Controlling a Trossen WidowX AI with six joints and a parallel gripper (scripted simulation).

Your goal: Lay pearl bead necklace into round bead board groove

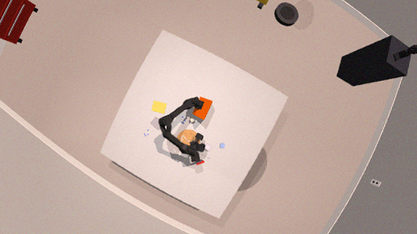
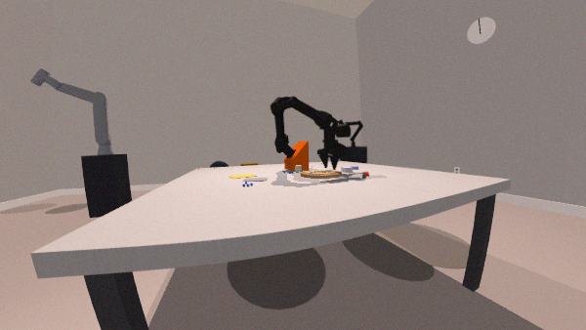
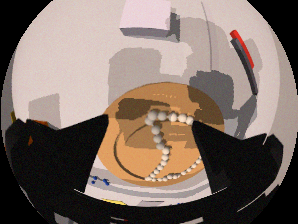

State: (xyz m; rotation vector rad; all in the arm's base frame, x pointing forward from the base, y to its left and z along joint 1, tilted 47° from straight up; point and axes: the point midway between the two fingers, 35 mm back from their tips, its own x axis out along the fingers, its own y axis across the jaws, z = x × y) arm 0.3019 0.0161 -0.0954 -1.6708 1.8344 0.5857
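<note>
Now: gripper tip 6 cm to the left of the round tan bead board, 2 cm short of it and 1 cm above it. The rest, counted from my gripper tip: tool 16 cm ahead, 9 cm to the left, 2 cm below; then white square 11 cm to the left, 1 cm below; then pale blue cube 22 cm to the left, 6 cm behind, 1 cm below.
</note>
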